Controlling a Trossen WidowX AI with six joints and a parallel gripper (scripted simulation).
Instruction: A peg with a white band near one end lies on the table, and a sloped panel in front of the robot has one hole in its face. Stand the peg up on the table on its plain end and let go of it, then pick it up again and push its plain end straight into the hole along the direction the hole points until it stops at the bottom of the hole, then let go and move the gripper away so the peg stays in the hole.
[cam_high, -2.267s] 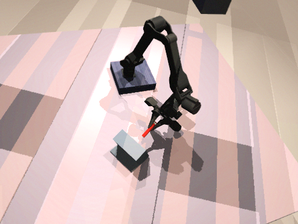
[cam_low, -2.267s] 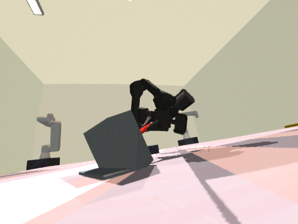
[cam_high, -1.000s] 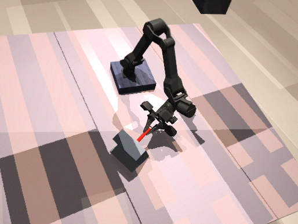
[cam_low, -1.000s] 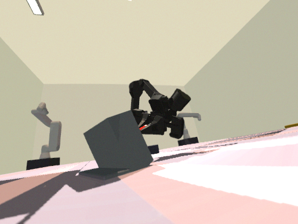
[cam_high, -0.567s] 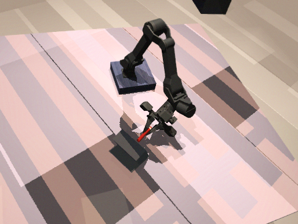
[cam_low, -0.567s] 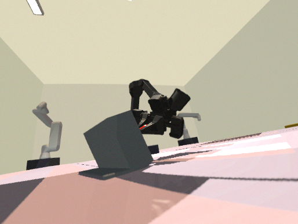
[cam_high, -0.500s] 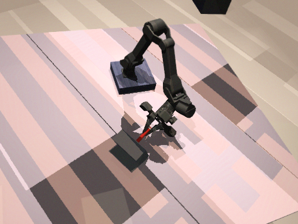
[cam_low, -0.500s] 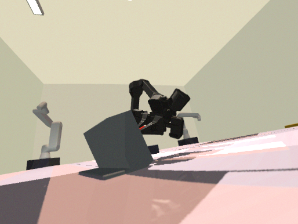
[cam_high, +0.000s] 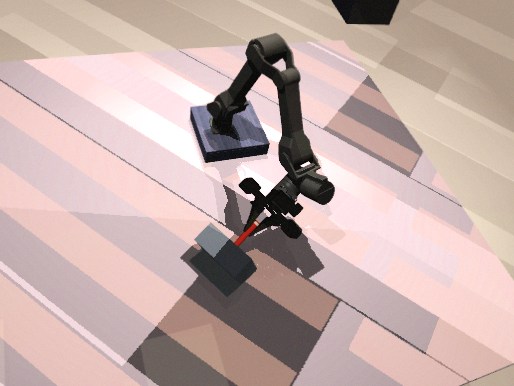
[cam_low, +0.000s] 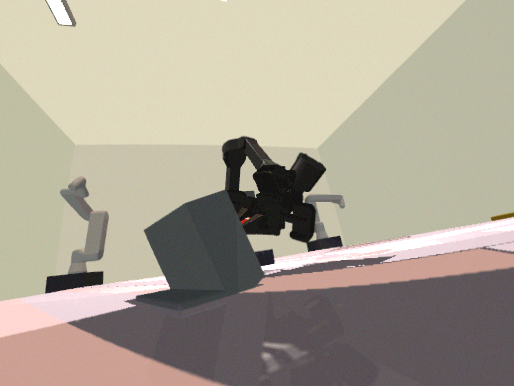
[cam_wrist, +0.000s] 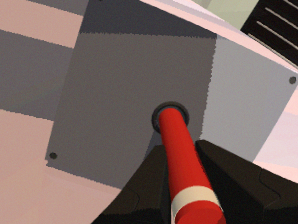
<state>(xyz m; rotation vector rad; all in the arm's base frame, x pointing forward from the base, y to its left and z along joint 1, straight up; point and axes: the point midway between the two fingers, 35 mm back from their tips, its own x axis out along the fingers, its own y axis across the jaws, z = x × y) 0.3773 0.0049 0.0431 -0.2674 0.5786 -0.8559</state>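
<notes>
The sloped panel lies 50 mm to the right of my gripper tip, 30 mm below it and 30 mm ahead of it. Also, from my gripper tip: thin flat foot (70 mm to the right, 70 mm below, 50 mm ahead); then red peg (10 mm to the left, 10 mm behind, 10 mm above).
</notes>
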